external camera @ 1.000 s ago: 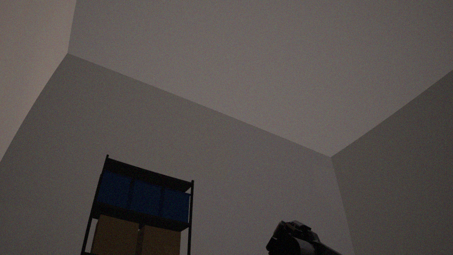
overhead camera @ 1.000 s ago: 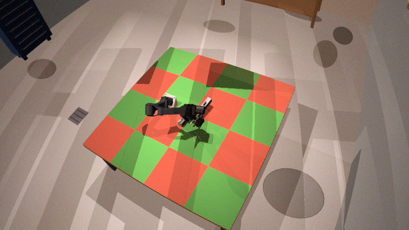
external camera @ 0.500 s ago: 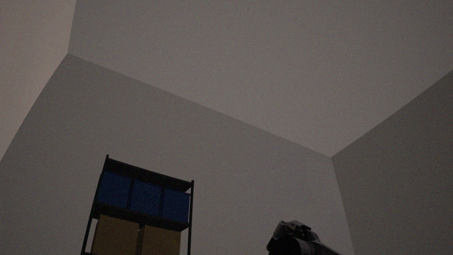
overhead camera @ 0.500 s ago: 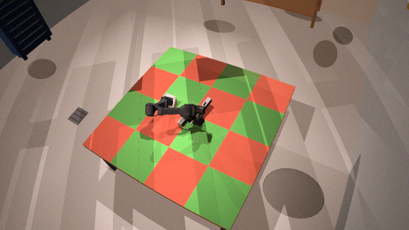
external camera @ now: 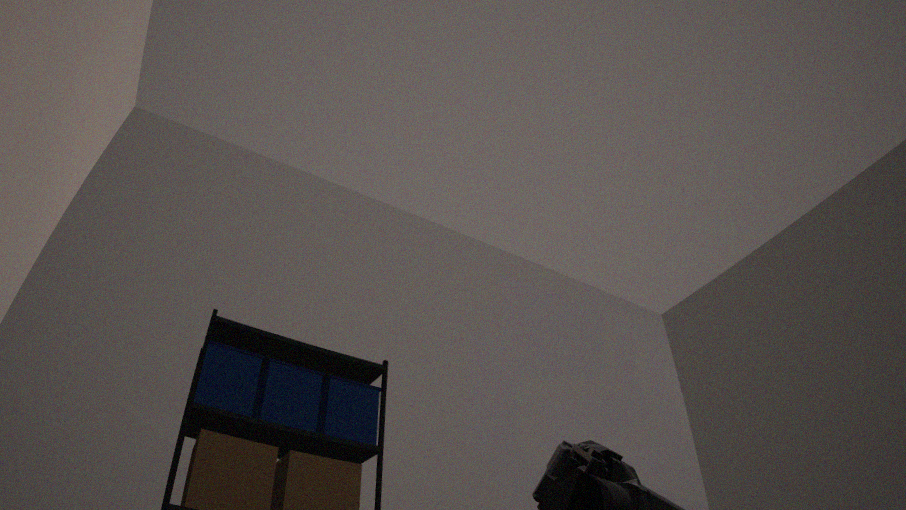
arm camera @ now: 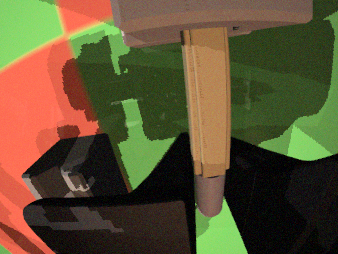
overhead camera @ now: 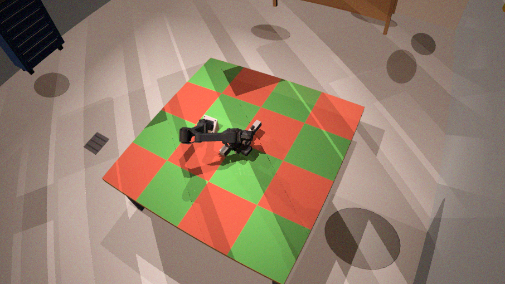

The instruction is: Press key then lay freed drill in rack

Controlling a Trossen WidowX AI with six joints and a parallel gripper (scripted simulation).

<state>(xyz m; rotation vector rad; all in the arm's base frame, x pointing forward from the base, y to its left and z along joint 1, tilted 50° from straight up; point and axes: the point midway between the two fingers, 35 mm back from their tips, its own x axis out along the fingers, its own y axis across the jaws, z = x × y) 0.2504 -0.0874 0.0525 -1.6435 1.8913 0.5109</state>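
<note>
My gripper tip is 40 mm to the right of the drill, 40 mm below it and 10 mm short of it. The rest, counted from my gripper tip: small grey block: 80 mm behind, 10 mm to the right, 10 mm above.
</note>
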